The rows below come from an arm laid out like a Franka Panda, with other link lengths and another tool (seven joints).
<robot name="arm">
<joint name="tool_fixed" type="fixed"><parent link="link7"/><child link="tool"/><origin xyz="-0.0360 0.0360 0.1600" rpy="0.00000 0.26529 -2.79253"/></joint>
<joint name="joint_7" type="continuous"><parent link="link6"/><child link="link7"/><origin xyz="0.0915 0.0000 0.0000" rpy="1.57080 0.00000 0.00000"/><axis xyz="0 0 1"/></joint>
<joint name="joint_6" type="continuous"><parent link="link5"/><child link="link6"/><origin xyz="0.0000 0.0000 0.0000" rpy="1.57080 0.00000 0.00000"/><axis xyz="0 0 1"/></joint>
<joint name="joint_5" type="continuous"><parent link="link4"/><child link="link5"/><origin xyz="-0.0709 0.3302 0.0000" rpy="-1.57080 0.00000 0.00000"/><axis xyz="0 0 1"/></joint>
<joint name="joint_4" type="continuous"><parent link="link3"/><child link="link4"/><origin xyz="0.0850 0.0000 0.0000" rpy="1.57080 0.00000 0.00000"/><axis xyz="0 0 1"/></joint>
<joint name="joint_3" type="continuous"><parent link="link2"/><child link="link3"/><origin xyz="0.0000 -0.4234 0.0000" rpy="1.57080 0.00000 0.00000"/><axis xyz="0 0 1"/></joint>
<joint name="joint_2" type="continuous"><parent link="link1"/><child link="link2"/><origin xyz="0.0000 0.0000 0.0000" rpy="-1.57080 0.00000 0.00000"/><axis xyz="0 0 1"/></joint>
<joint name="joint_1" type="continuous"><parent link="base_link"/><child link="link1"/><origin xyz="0.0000 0.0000 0.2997" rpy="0.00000 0.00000 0.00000"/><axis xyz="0 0 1"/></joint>
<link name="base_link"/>
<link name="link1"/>
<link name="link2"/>
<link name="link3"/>
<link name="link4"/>
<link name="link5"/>
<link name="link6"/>
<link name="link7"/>
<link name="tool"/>
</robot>
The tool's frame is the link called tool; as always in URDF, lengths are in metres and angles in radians. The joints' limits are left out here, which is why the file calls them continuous.
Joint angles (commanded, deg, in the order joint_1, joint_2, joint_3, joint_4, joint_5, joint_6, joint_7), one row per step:
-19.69, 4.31, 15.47, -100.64, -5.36, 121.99, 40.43
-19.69, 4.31, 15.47, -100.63, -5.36, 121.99, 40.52
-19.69, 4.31, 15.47, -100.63, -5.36, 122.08, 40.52
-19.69, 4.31, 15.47, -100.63, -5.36, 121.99, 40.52
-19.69, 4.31, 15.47, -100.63, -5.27, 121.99, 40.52
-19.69, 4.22, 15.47, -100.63, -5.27, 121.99, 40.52
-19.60, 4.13, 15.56, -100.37, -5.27, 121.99, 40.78
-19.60, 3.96, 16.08, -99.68, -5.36, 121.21, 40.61
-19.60, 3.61, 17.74, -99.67, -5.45, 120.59, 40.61
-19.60, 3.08, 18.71, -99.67, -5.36, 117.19, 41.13
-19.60, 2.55, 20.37, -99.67, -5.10, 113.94, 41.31
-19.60, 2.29, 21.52, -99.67, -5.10, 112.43, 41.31
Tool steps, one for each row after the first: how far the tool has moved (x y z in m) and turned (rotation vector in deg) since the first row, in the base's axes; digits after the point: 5 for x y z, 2 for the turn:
0.00002, 0.00008, 0.00007, 0.03, -0.02, -0.09
0.00025, 0.00007, 0.00020, 0.02, -0.11, -0.08
0.00002, 0.00008, 0.00007, 0.03, -0.02, -0.09
0.00003, 0.00025, 0.00005, 0.11, -0.02, -0.11
-0.00035, 0.00039, 0.00087, 0.08, -0.11, -0.11
0.00012, 0.00233, 0.00362, 0.12, -0.48, -0.18
-0.00030, 0.00674, 0.00922, -0.05, -0.54, 0.45
-0.00221, 0.02206, 0.01180, -0.13, -0.29, 2.09
-0.01260, 0.03190, 0.01167, 0.04, 2.54, 2.29
-0.02285, 0.04765, 0.01209, 0.20, 5.24, 3.48
-0.02786, 0.05780, 0.01256, 0.09, 6.49, 4.51

